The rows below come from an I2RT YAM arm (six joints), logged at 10 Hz.
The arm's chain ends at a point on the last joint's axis. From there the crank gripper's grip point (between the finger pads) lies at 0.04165 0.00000 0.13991 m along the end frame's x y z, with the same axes.
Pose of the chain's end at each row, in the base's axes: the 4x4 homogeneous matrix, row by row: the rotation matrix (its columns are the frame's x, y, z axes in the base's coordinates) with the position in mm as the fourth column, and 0 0 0 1 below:
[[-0.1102, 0.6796, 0.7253, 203.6], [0.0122, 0.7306, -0.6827, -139.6], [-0.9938, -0.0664, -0.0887, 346.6], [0, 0, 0, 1]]
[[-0.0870, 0.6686, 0.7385, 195.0], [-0.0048, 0.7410, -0.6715, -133.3], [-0.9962, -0.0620, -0.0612, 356.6], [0, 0, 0, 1]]
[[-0.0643, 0.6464, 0.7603, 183.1], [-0.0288, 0.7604, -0.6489, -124.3], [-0.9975, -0.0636, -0.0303, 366.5], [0, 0, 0, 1]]
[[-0.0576, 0.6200, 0.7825, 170.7], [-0.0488, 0.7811, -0.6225, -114.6], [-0.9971, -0.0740, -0.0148, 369.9], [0, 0, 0, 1]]
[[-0.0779, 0.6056, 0.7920, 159.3], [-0.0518, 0.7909, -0.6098, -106.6], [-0.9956, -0.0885, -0.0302, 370.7], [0, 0, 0, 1]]
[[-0.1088, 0.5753, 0.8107, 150.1], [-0.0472, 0.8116, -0.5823, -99.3], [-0.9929, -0.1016, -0.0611, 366.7], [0, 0, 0, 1]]
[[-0.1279, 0.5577, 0.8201, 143.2], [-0.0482, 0.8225, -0.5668, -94.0], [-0.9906, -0.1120, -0.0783, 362.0], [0, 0, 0, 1]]
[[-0.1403, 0.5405, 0.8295, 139.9], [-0.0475, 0.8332, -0.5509, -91.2], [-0.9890, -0.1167, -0.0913, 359.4], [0, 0, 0, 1]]
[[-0.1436, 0.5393, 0.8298, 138.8], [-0.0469, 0.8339, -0.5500, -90.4], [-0.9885, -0.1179, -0.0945, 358.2], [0, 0, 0, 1]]
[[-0.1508, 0.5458, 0.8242, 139.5], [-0.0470, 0.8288, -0.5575, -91.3], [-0.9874, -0.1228, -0.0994, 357.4], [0, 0, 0, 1]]
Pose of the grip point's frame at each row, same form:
[[-0.1102, 0.6796, 0.7253, 300.5], [0.0122, 0.7306, -0.6827, -234.6], [-0.9938, -0.0664, -0.0887, 292.8], [0, 0, 0, 1]]
[[-0.0870, 0.6686, 0.7385, 294.7], [-0.0048, 0.7410, -0.6715, -227.4], [-0.9962, -0.0620, -0.0612, 306.5], [0, 0, 0, 1]]
[[-0.0643, 0.6464, 0.7603, 286.8], [-0.0288, 0.7604, -0.6489, -216.3], [-0.9975, -0.0636, -0.0303, 320.7], [0, 0, 0, 1]]
[[-0.0576, 0.6200, 0.7825, 277.8], [-0.0488, 0.7811, -0.6225, -203.7], [-0.9971, -0.0740, -0.0148, 326.3], [0, 0, 0, 1]]
[[-0.0779, 0.6056, 0.7920, 266.9], [-0.0518, 0.7909, -0.6098, -194.1], [-0.9956, -0.0885, -0.0302, 325.0], [0, 0, 0, 1]]
[[-0.1088, 0.5753, 0.8107, 259.0], [-0.0472, 0.8116, -0.5823, -182.7], [-0.9929, -0.1016, -0.0611, 316.8], [0, 0, 0, 1]]
[[-0.1279, 0.5577, 0.8201, 252.6], [-0.0482, 0.8225, -0.5668, -175.3], [-0.9906, -0.1120, -0.0783, 309.8], [0, 0, 0, 1]]
[[-0.1403, 0.5405, 0.8295, 250.1], [-0.0475, 0.8332, -0.5509, -170.3], [-0.9890, -0.1167, -0.0913, 305.4], [0, 0, 0, 1]]
[[-0.1436, 0.5393, 0.8298, 248.9], [-0.0469, 0.8339, -0.5500, -169.3], [-0.9885, -0.1179, -0.0945, 303.8], [0, 0, 0, 1]]
[[-0.1508, 0.5458, 0.8242, 248.5], [-0.0470, 0.8288, -0.5575, -171.3], [-0.9874, -0.1228, -0.0994, 302.4], [0, 0, 0, 1]]

